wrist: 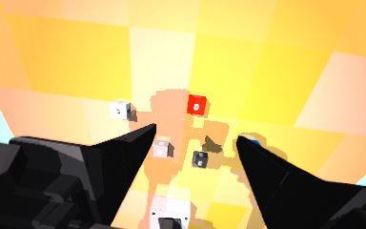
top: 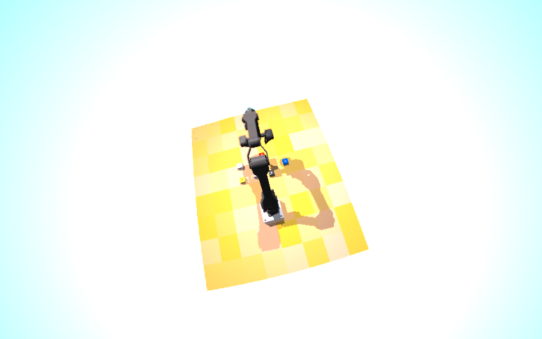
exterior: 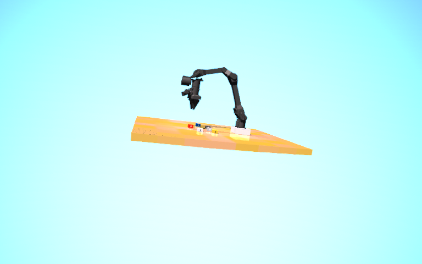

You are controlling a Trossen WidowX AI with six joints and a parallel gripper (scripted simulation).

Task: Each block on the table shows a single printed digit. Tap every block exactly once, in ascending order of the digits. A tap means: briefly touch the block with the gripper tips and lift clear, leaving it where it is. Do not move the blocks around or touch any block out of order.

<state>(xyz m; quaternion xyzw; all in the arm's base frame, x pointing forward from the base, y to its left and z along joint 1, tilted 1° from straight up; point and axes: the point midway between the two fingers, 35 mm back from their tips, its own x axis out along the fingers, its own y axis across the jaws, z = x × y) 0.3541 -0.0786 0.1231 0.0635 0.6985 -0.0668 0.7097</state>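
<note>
My gripper tip is now 110 mm above the red block and 10 mm past it. From my gripper tip the other things lie so: yellow block: 170 mm to the left, 110 mm below, 110 mm behind; blue block: 120 mm to the right, 110 mm below, 110 mm behind.
</note>
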